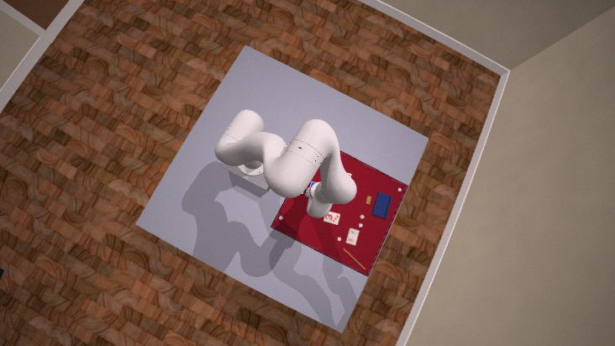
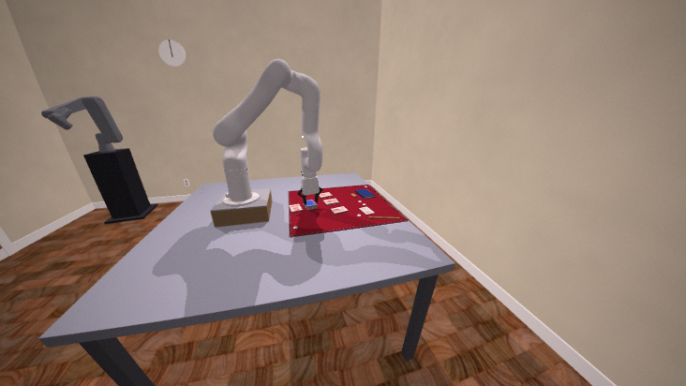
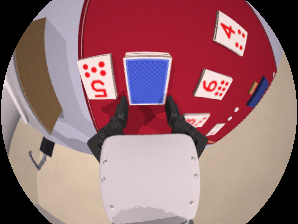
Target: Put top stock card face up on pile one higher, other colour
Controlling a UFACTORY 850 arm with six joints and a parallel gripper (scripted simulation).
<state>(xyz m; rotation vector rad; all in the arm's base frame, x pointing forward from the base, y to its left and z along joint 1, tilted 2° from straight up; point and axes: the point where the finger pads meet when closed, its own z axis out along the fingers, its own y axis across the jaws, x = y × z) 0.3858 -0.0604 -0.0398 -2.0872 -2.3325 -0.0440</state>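
Right now the card is 9 cm behind my hand, 2 cm to the left of it and 4 cm below it. The rest, counted from my hand: pencil: 36 cm ahead, 27 cm to the right, 5 cm below; red card cloth: 19 cm ahead, 6 cm below.
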